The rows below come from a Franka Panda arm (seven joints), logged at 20 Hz.
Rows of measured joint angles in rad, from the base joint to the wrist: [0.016 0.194 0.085 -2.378 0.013 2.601 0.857]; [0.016 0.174 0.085 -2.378 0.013 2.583 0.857]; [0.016 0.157 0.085 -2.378 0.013 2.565 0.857]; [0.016 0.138 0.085 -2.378 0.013 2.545 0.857]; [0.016 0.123 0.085 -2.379 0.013 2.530 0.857]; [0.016 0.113 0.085 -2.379 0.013 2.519 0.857]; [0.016 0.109 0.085 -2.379 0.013 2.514 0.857]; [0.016 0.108 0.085 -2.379 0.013 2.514 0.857]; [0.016 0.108 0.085 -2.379 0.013 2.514 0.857]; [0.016 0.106 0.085 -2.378 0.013 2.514 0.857]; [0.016 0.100 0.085 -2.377 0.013 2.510 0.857]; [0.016 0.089 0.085 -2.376 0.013 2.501 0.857]
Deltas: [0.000 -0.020 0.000 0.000 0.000 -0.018 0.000]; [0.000 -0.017 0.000 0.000 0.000 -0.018 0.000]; [0.000 -0.019 0.000 0.000 0.000 -0.020 0.000]; [0.000 -0.015 0.000 -0.001 0.000 -0.015 0.000]; [0.000 -0.010 0.000 0.000 0.000 -0.011 0.000]; [0.000 -0.004 0.000 0.000 0.000 -0.005 0.000]; [0.000 -0.001 0.000 0.000 0.000 0.000 0.000]; [0.000 0.000 0.000 0.000 0.000 0.000 0.000]; [0.000 -0.002 0.000 0.001 0.000 0.000 0.000]; [0.000 -0.006 0.000 0.001 0.000 -0.004 0.000]; [0.000 -0.011 0.000 0.001 0.000 -0.009 0.000]
